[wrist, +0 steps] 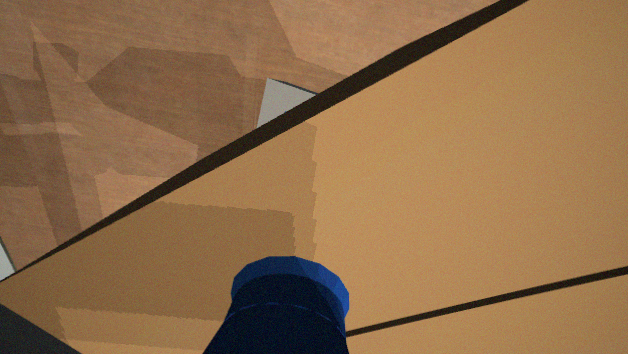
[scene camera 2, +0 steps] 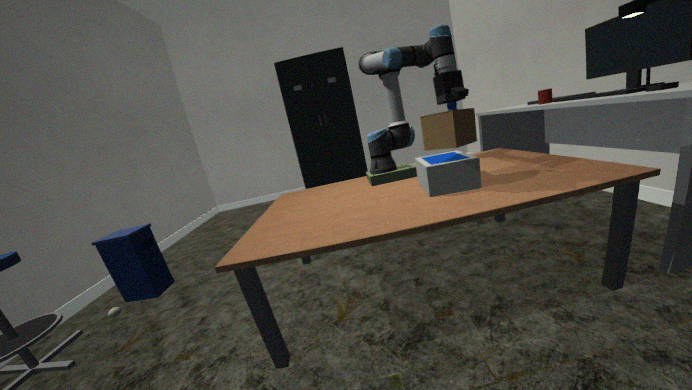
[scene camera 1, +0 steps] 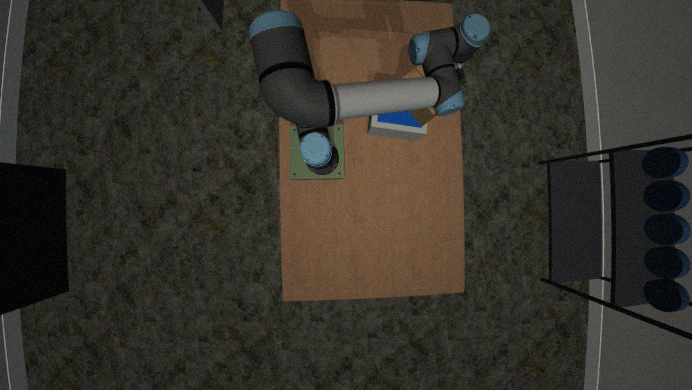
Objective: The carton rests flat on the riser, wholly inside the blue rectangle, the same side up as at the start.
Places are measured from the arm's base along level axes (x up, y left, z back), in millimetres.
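Pixels of known places: hand, its tool point: (wrist: 294, 266); arm's base, origin of its link: (scene camera 2: 383, 171).
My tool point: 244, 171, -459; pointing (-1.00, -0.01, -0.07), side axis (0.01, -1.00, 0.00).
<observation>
Ahead of a thing's pixels: the offset from my tool point to its top centre, as dx, dy, dz. Level surfaces: height alone.
The brown carton @(+17, -11, +17) (scene camera 1: 423, 116) (scene camera 2: 440, 131) (wrist: 425, 190) hangs from my suction gripper (scene camera 2: 452, 106) (wrist: 290, 285), whose blue cup is on the carton's top face. In the scene camera 2 view the carton is in the air above the riser, close to level, with a gap below it. The grey riser @(-171, -15, +81) (scene camera 1: 397, 134) (scene camera 2: 454, 177) (wrist: 281, 100) stands on the table. The blue rectangle @(-171, -15, +81) (scene camera 1: 397, 119) (scene camera 2: 445, 158) shows on the riser's top. The carton is turned relative to the riser's sides. In the scene camera 1 view the arm hides much of the carton and the riser; in the wrist view the carton hides the blue rectangle.
The wooden table @(dx -291) (scene camera 1: 372, 225) (scene camera 2: 350, 215) carries the riser and the green base plate (scene camera 1: 300, 167) (scene camera 2: 392, 175) of the arm. A white desk (scene camera 2: 600, 102) with a monitor (scene camera 2: 635, 45) and a red mug (scene camera 2: 545, 96) stands behind at the right.
</observation>
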